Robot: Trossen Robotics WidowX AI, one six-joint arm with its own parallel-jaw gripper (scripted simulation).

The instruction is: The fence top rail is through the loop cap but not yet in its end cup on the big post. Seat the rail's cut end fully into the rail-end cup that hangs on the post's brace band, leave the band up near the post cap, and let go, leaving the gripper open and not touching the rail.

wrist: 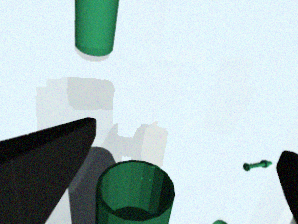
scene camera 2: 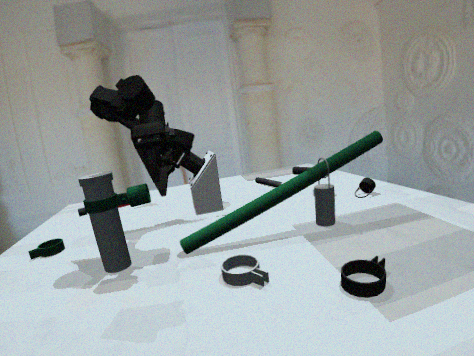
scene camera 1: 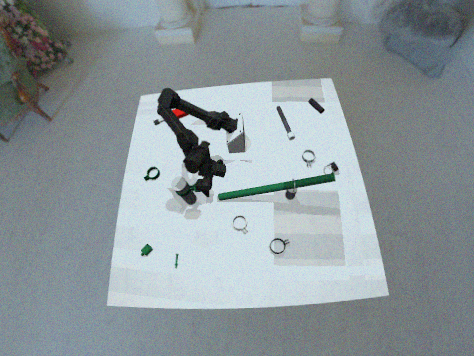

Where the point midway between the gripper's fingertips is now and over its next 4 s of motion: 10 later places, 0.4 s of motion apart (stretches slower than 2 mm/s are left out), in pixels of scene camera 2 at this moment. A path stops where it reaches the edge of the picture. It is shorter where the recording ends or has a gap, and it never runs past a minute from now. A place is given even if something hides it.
My gripper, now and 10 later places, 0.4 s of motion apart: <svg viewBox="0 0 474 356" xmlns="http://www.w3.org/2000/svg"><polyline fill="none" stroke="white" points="160,189 173,175 186,159 199,145 209,136 215,140 223,153 230,168 235,181 237,193 238,202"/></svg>
